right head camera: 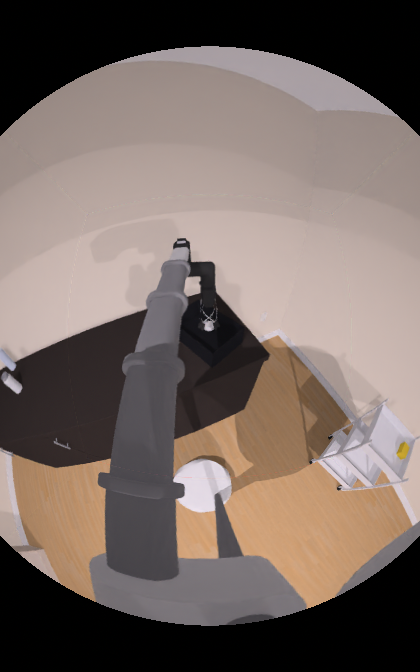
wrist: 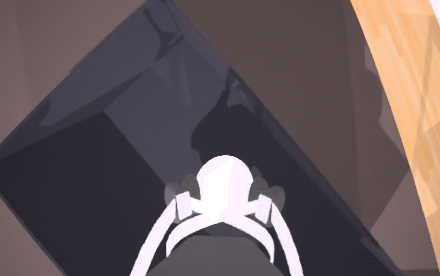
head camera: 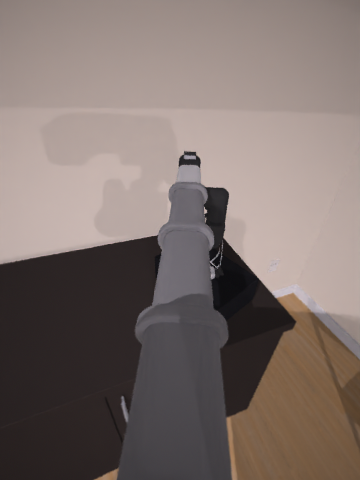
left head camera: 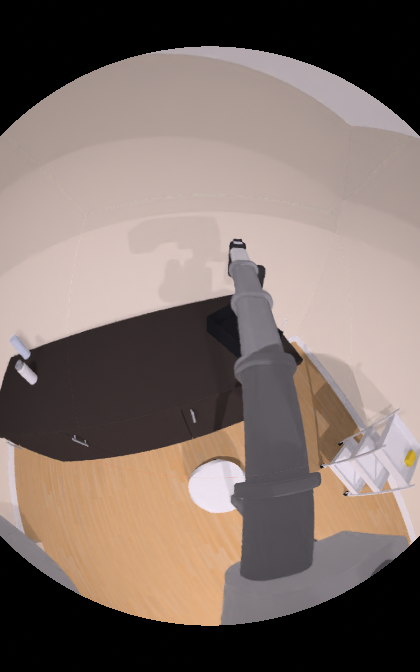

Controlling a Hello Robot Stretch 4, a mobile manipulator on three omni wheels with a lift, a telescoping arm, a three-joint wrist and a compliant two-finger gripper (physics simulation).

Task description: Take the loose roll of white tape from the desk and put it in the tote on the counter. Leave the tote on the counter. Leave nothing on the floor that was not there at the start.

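Frame: origin at the robot's base, x ahead, y left, z up, level; millimetres.
Where they show: gripper, fingertip midpoint: (wrist: 224,191).
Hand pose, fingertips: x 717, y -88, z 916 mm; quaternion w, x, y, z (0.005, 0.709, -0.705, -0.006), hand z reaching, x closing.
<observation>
Each offset is from my fingertips to the top centre of the thing. Level surfaces: height alone.
The roll of white tape {dx +10, dy +0, dz +26 mm} (right head camera: 208,325) (wrist: 223,182) is held between the two finger pads of my gripper (right head camera: 208,327) (wrist: 224,191). My gripper is shut on it and points down over the tote. The black open tote {dx -21, dy +21, dz +66 mm} (right head camera: 215,350) (wrist: 150,95) stands near the right end of the dark counter {dz -34 mm} (head camera: 65,320) (left head camera: 125,360) (right head camera: 85,370). In the wrist view the tape and fingers are in front of the tote's inside; how deep they are is hard to tell. In the left head camera view my arm hides the gripper and part of the tote (left head camera: 222,332).
Two light bottles or cylinders (left head camera: 20,347) (left head camera: 26,372) are at the counter's left end. A round white stool or disc (left head camera: 215,486) (right head camera: 204,485) is in front of the counter. A white cart (left head camera: 365,452) (right head camera: 356,449) with a yellow object (left head camera: 410,458) (right head camera: 403,450) stands at the right. The wall is behind the counter.
</observation>
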